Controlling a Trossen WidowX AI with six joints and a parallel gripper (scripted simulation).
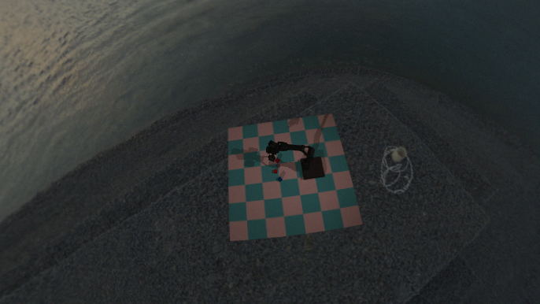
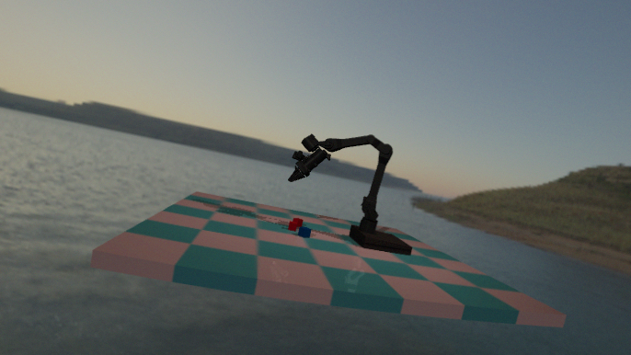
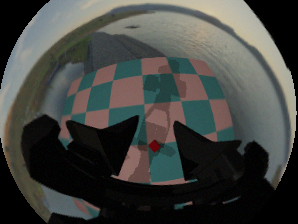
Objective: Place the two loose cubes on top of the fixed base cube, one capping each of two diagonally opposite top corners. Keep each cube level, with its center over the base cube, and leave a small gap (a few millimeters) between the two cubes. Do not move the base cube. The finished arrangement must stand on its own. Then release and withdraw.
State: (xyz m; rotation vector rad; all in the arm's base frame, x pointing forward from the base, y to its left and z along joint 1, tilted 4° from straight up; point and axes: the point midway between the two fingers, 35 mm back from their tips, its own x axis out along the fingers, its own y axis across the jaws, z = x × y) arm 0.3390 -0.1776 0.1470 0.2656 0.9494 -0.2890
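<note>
Right now my gripper tip is 22 cm to the right of the blue cube, 18 cm above it and 5 cm past it.
</note>
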